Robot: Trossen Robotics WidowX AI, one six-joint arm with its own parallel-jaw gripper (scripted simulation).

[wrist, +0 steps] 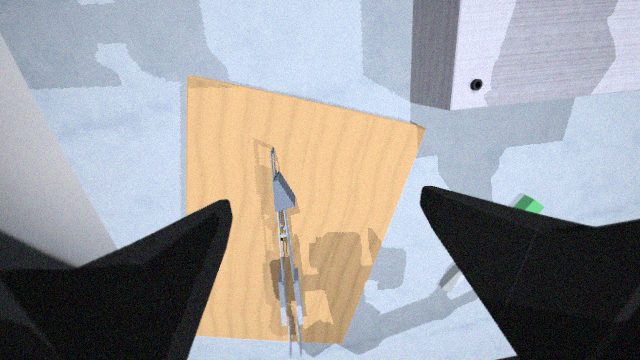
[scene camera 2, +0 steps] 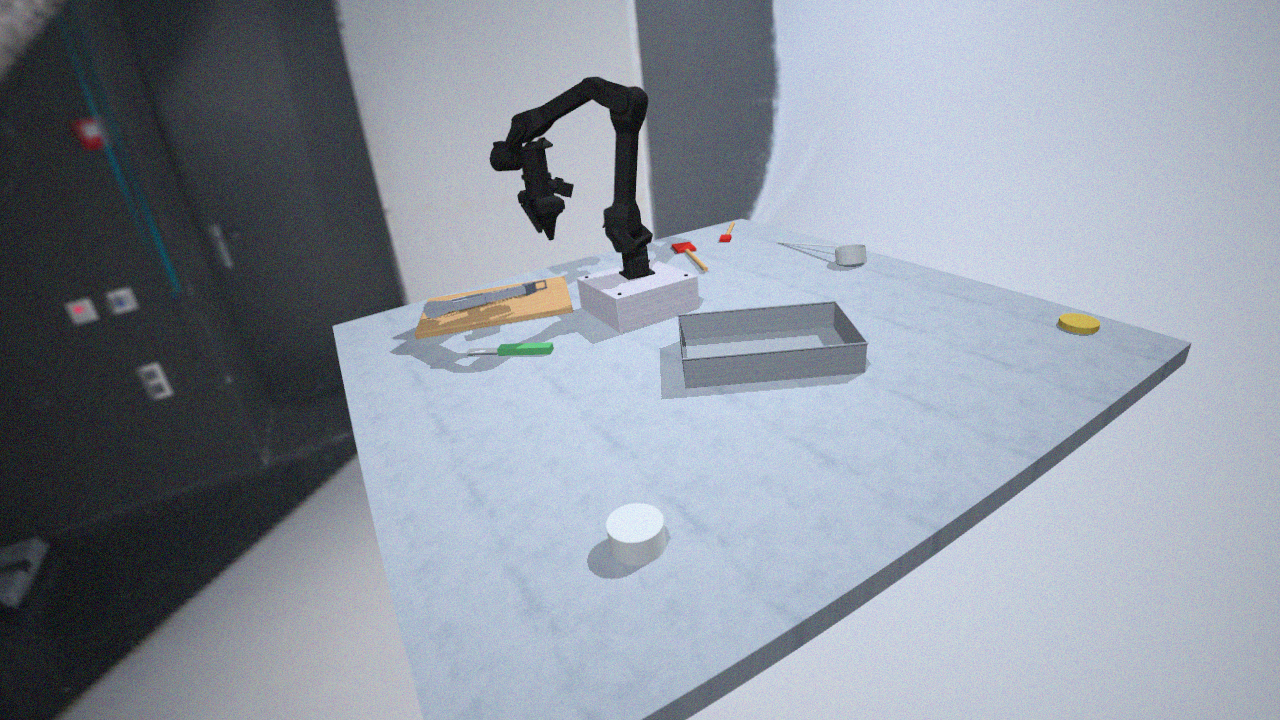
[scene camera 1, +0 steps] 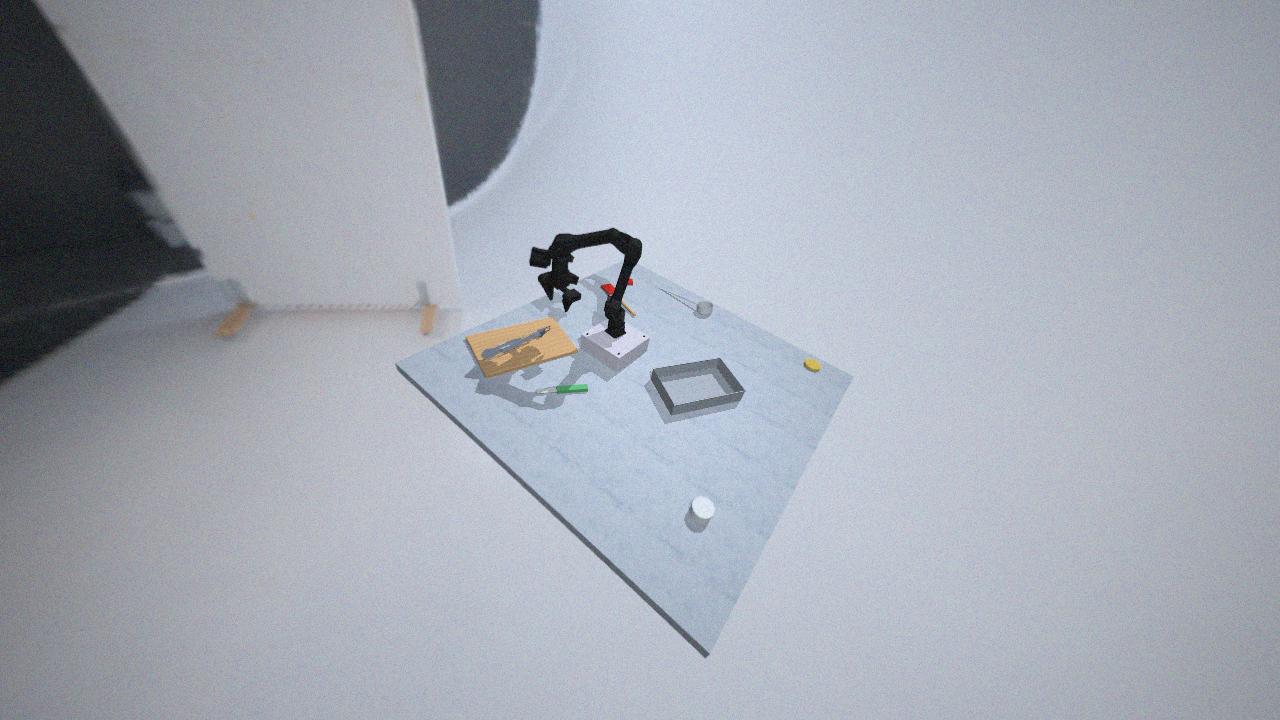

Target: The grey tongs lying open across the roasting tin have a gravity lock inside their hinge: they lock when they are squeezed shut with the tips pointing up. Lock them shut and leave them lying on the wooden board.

Scene:
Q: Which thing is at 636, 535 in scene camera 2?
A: A white cylinder.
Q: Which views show my gripper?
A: The wrist view, scene camera 2 and scene camera 1: all of them.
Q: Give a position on a wooden board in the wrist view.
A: At 347, 169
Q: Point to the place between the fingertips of my gripper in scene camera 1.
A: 558, 305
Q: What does my gripper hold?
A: Nothing.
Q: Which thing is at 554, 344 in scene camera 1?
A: A wooden board.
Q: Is my gripper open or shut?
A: Open.

